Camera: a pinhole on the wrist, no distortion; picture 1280 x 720 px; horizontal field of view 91.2 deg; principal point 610.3 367.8 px. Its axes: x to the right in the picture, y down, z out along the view. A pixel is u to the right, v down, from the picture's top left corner.
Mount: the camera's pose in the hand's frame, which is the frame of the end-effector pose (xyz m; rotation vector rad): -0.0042 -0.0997 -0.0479 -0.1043 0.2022 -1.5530
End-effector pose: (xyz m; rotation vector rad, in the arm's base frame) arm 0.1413 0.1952 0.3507 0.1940 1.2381 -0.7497
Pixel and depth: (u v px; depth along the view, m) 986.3 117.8 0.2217
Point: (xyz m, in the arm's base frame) 0.1234 -0.0634 0.5177
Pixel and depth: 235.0 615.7 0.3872
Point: 0.4839 0.0239 0.2326
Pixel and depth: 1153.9 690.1 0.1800
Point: 0.0737 -0.1058 0.3423
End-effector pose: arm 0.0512 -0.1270 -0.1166 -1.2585 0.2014 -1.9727
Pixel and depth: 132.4 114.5 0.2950
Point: 0.3496 -0.0831 -0.0765
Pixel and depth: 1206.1 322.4 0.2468
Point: 0.0145 0.1423 0.1699
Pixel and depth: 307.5 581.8 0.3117
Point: 0.2381 -0.1945 0.1020
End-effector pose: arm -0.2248 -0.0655 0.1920 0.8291 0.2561 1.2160
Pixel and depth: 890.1 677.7 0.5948
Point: 0.4774 0.0589 0.3381
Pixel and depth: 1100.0 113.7 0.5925
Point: 0.4900 -0.4711 0.1296
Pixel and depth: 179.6 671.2 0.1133
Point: -0.1452 -0.0287 0.2299
